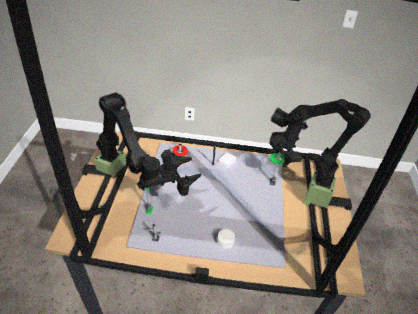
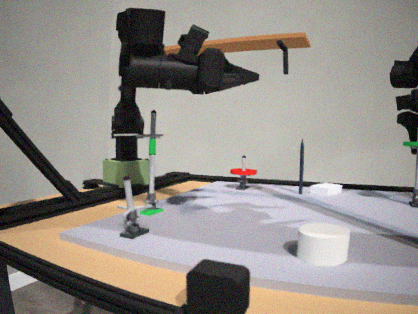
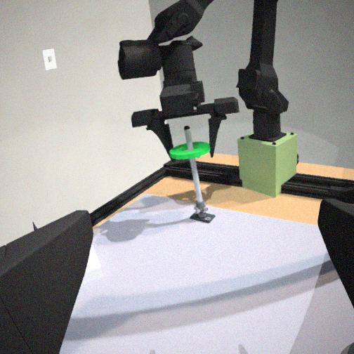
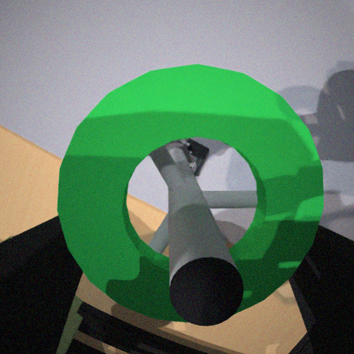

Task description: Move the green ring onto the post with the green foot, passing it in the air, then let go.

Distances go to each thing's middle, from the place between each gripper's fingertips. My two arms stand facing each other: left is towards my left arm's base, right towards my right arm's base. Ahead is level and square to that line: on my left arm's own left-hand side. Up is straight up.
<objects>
The green ring (image 4: 149, 111) is 320 mm to the right of my left hand, 230 mm ahead of it and 110 mm below it. From my left hand the other things lie so: dark-footed post (image 4: 198, 150): 330 mm to the right, 230 mm ahead, 150 mm below.
My right hand is 20 mm above the dark-footed post and 10 mm past it. Also, from my right hand: green ring (20 mm above, 10 mm to the left).
</objects>
